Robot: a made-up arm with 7 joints.
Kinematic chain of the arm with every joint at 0, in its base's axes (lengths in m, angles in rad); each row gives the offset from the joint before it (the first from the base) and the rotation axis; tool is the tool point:
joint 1: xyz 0 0 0.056 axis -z
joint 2: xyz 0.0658 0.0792 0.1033 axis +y
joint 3: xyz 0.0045 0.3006 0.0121 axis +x
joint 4: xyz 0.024 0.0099 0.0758 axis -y
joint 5: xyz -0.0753 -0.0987 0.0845 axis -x
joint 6: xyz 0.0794 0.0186 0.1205 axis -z
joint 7: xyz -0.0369 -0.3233 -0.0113 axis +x
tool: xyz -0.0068 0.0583 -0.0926
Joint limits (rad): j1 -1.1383..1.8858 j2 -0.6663..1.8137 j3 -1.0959..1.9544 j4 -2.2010..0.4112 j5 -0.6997..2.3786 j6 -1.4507..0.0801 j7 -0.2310..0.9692
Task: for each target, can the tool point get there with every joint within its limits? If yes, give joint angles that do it. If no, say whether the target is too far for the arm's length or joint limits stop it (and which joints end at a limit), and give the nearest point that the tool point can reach.
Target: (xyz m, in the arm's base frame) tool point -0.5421 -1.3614 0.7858
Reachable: no: too far | nearest point 0.0832 -0.5292 0.3440 | short by 1.131 m
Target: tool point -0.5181 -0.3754 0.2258
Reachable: no: joint limits stop it (at a limit: joint 1, joint 2, joint 3, joint 7) | nearest point -0.4074 -0.1853 0.1883 | short by 0.223 m
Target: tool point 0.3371 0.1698 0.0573
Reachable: yes | joints -0.0659 0.8146 -0.1232 -0.5606 0.2343 -0.9629 0.0472
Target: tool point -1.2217 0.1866 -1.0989
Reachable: no: too far | nearest point -0.5016 0.1819 -0.1822 | short by 1.166 m
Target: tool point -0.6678 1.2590 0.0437
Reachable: no: too far | nearest point -0.3773 0.7114 0.1000 | short by 0.622 m
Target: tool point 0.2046 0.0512 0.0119
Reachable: yes | joints 0.4273 0.7180 -0.1806 -1.6834 0.1738 -0.9155 0.4524
